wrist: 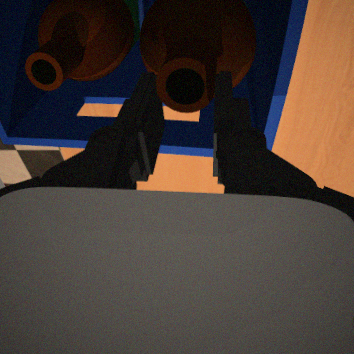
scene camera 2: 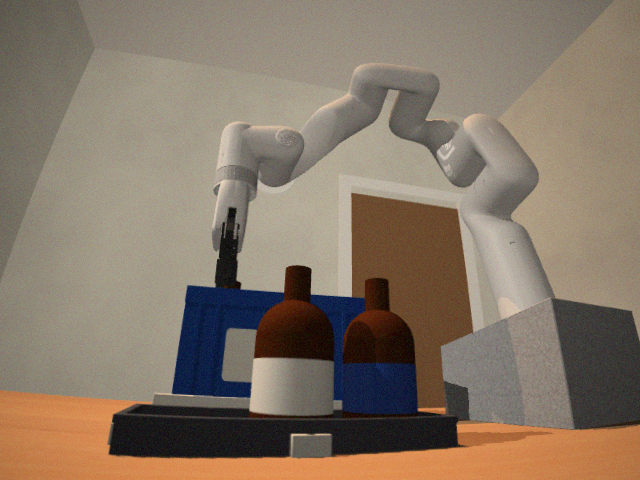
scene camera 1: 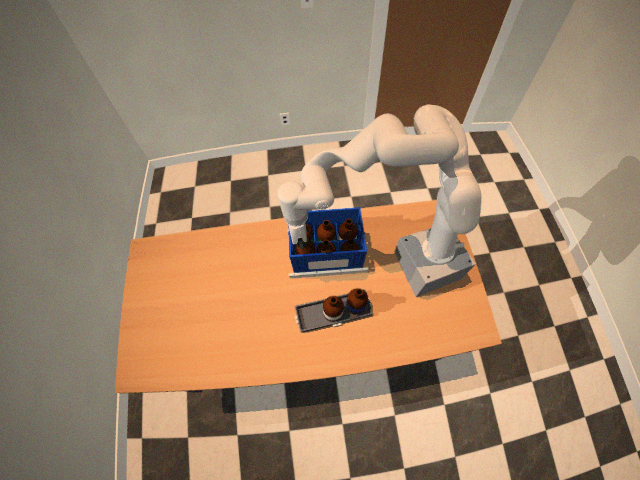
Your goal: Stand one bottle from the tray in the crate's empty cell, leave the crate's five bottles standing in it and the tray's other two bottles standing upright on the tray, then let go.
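Frame: origin at the arm's base, x ahead, y left, z up, level; centimetres.
Where they show: gripper, fingertip midpoint: [wrist: 188,98] [scene camera 2: 225,287] [scene camera 1: 301,241]; arm's base, link origin: [scene camera 2: 535,330] [scene camera 1: 438,250].
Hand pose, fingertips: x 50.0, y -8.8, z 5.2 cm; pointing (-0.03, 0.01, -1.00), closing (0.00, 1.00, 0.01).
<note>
Each offset is from my fingertips to the top centre of the thing. "spot": to the spot under its first point. Level surfaces: height alone.
My gripper [scene camera 1: 301,241] [scene camera 2: 226,283] [wrist: 188,98] is shut on the neck of a brown bottle {dx -0.8, dy +0.2, dz +1.0 cm} [scene camera 1: 303,249] [scene camera 2: 236,284] [wrist: 185,102]. This bottle is upright inside the blue crate {dx -9.2, dy -3.6, dz -1.3 cm} [scene camera 1: 356,259] [scene camera 2: 199,341] [wrist: 278,110], in the left corner cell on the tray's side. The crate hides its base, so whether it touches the floor of the cell cannot be told. The crate's other bottles stand around it; one neighbour {dx -0.8, dy -9.0, dz -2.5 cm} [scene camera 1: 308,232] [wrist: 100,45] shows beside it. A white-label bottle {dx -7.8, dy +22.0, dz -2.8 cm} [scene camera 1: 332,307] [scene camera 2: 293,382] and a blue-label bottle {dx -16.8, dy +20.6, dz -2.8 cm} [scene camera 1: 357,299] [scene camera 2: 379,384] stand upright on the dark tray {dx -8.0, dy +21.7, dz -16.2 cm} [scene camera 1: 310,316] [scene camera 2: 206,435].
A low pale strip {spot: dx -8.4, dy +6.6, dz -16.0 cm} [scene camera 1: 328,272] [scene camera 2: 201,399] runs along the crate's tray-side wall on the wooden table {dz -18.8 cm} [scene camera 1: 206,310]. The arm's grey base block [scene camera 1: 444,273] [scene camera 2: 516,366] stands to the right of the crate. The crate's walls rise close around the held bottle.
</note>
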